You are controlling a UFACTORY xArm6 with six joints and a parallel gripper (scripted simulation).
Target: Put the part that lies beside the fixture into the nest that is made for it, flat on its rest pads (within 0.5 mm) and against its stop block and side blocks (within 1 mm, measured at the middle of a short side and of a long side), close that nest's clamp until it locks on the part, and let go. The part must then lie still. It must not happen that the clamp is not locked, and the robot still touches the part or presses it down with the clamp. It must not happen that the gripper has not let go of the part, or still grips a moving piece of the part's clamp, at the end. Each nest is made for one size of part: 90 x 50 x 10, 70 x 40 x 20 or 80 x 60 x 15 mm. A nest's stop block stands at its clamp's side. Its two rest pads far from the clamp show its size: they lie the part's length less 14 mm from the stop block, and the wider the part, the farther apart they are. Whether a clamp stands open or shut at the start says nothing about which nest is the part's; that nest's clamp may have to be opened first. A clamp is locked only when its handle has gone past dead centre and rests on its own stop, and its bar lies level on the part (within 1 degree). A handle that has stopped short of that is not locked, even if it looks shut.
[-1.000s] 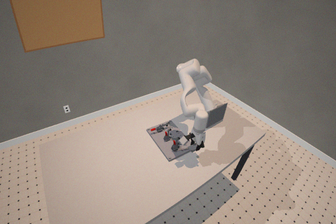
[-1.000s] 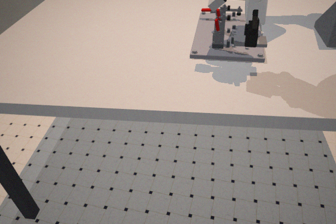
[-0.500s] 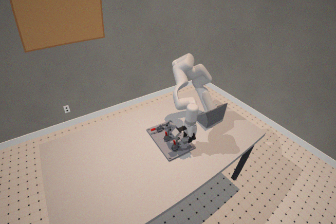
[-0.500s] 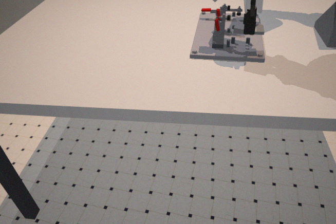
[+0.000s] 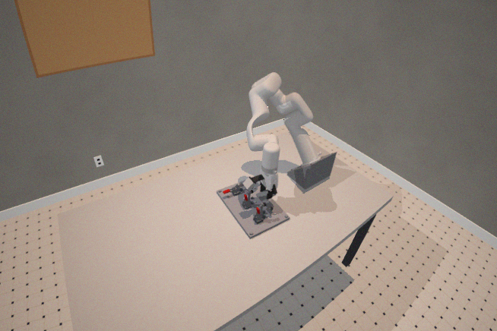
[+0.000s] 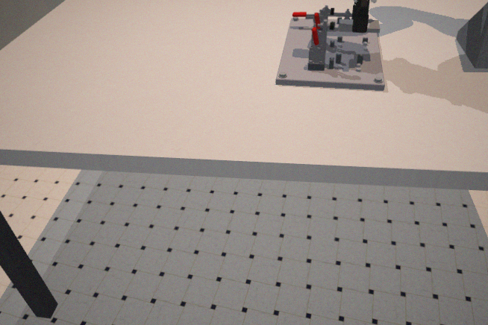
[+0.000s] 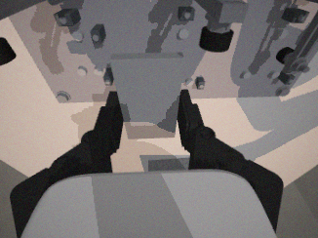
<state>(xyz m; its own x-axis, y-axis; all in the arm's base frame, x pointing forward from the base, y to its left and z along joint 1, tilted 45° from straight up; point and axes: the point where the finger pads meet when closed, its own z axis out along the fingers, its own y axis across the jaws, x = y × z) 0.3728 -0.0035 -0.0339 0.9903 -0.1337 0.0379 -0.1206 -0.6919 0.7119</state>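
My hand is 50 mm short of the grey fixture plate, 40 mm to the left of it and 100 mm above it. Also, from my hand: flat grey part 20 mm below.
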